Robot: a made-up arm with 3 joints. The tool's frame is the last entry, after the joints. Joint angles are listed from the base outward. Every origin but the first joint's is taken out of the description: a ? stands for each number. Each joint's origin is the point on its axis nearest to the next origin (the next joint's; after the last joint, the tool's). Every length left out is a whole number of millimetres.
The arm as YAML. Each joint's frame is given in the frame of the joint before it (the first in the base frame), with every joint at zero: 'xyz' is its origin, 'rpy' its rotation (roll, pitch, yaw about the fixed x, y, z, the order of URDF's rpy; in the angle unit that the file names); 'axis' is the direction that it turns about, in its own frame. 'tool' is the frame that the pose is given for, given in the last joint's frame.
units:
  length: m
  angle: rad
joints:
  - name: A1
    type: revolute
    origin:
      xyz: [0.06, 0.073, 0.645]
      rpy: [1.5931, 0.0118, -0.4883]
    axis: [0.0, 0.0, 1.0]
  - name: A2
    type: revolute
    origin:
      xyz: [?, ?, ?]
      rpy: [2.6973, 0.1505, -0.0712]
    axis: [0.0, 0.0, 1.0]
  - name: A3
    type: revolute
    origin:
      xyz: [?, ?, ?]
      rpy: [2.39, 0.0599, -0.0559]
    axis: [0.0, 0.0, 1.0]
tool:
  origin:
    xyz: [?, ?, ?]
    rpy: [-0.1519, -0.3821, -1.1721]
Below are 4 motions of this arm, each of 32 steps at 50 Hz.
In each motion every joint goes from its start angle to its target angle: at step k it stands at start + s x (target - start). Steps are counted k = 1, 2, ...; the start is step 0. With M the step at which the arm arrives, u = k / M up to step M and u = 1 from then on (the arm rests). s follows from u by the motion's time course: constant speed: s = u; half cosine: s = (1 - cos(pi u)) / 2; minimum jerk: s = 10 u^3 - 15 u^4 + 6 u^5.
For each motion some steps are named. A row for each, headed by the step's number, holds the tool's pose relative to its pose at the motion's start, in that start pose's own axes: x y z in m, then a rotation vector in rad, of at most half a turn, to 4 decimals.
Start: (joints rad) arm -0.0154 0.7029 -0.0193
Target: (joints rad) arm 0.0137 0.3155 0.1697
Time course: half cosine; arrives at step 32
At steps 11, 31, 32:
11: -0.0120 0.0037 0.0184 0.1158 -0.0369 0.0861
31: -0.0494 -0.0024 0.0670 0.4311 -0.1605 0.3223
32: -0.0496 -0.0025 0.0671 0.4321 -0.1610 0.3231

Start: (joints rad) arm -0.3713 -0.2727 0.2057
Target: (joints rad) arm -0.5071 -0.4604 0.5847
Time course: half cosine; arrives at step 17
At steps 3, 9, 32:
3: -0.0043 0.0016 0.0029 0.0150 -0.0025 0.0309
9: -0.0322 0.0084 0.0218 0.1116 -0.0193 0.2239
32: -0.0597 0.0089 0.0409 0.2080 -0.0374 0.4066

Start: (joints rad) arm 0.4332 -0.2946 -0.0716
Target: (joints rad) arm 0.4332 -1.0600 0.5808
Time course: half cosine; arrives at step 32
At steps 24, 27, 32:
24: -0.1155 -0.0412 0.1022 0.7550 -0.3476 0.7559
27: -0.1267 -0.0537 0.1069 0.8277 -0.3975 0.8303
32: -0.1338 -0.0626 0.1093 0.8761 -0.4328 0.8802

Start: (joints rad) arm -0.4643 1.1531 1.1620
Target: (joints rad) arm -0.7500 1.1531 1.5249
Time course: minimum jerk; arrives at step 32
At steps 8, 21, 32:
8: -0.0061 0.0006 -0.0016 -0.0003 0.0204 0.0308
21: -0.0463 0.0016 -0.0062 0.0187 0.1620 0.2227
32: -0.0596 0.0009 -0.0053 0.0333 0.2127 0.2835

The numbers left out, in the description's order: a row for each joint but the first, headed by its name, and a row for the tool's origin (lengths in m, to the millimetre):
A2: -0.057 -0.067 0.0
A3: 0.015 -0.018 0.0
tool: 0.139 -0.015 0.0

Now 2 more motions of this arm.
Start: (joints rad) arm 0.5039 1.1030 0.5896
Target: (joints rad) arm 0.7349 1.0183 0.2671
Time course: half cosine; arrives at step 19
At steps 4, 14, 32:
4: 0.0043 -0.0001 0.0034 0.0142 -0.0131 -0.0270
14: 0.0313 -0.0052 0.0286 0.1264 -0.0839 -0.2174
32: 0.0366 -0.0073 0.0342 0.1540 -0.0946 -0.2595

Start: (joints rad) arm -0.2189 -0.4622 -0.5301
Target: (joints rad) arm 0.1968 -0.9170 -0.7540
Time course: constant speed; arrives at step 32
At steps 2, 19, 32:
2: -0.0001 0.0006 0.0045 0.0455 -0.0004 0.0020
19: -0.0013 -0.0029 0.0396 0.4291 0.0073 0.0321
32: -0.0029 -0.0139 0.0611 0.7167 0.0254 0.0739

